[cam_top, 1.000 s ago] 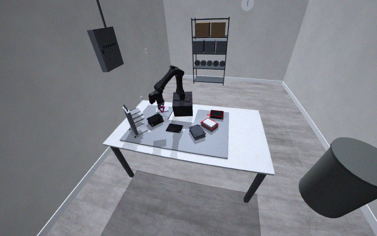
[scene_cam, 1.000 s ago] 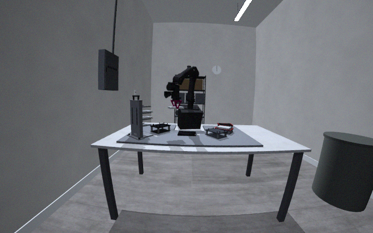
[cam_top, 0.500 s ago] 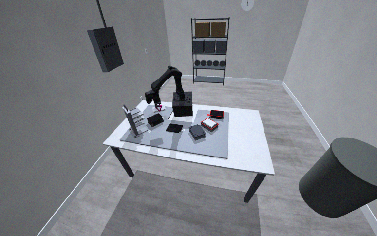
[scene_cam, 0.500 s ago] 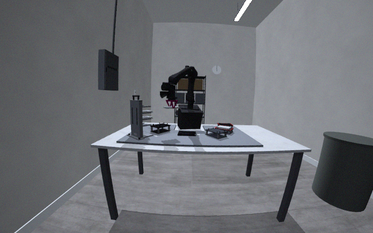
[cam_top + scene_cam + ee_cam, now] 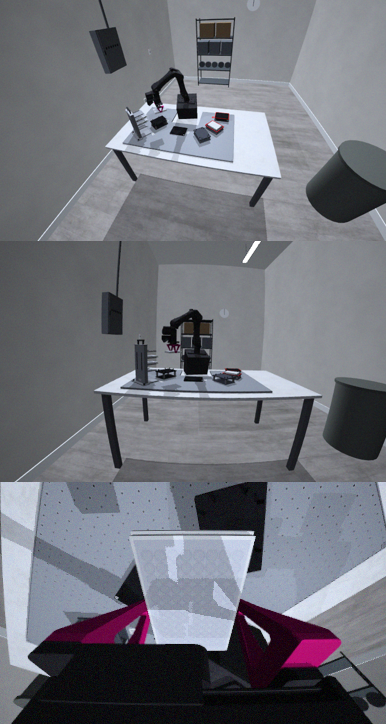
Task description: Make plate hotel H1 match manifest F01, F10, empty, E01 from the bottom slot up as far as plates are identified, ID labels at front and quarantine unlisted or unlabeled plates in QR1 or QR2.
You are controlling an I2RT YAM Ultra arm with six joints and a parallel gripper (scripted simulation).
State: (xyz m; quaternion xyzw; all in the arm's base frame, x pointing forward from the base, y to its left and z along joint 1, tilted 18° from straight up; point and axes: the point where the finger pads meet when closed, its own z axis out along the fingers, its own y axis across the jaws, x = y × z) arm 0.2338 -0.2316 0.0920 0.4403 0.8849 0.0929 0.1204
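My gripper is now 50 mm past the black regrip nest, 70 mm to the left of it and 190 mm above it. From my hand the other things lie so: H1 tag: 120 mm ahead, 80 mm to the right, 240 mm below.
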